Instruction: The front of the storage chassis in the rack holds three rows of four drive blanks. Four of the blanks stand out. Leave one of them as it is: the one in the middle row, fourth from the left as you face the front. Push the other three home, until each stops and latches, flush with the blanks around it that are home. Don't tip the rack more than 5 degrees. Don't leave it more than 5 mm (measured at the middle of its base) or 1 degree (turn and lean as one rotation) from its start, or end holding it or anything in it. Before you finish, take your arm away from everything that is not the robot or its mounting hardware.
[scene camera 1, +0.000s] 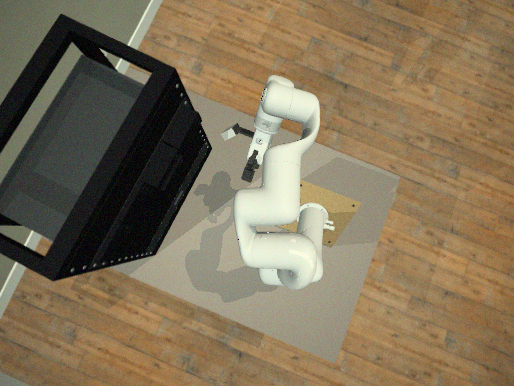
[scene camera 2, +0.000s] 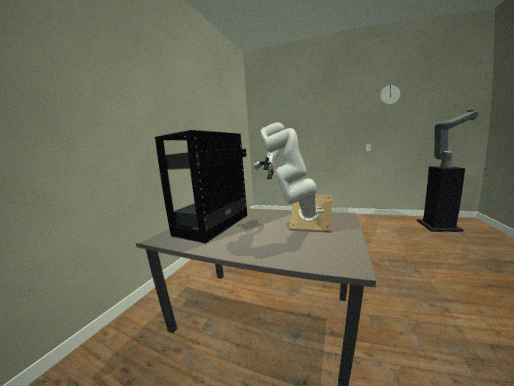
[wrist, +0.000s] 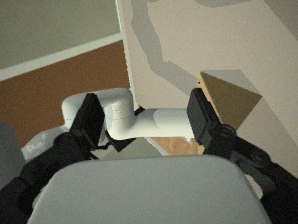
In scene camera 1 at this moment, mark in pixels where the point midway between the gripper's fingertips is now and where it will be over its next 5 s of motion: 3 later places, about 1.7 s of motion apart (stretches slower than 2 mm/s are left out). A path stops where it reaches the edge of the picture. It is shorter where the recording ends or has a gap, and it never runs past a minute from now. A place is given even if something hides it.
My gripper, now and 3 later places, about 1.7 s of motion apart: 249, 173; 234, 186; 239, 181; 208, 170
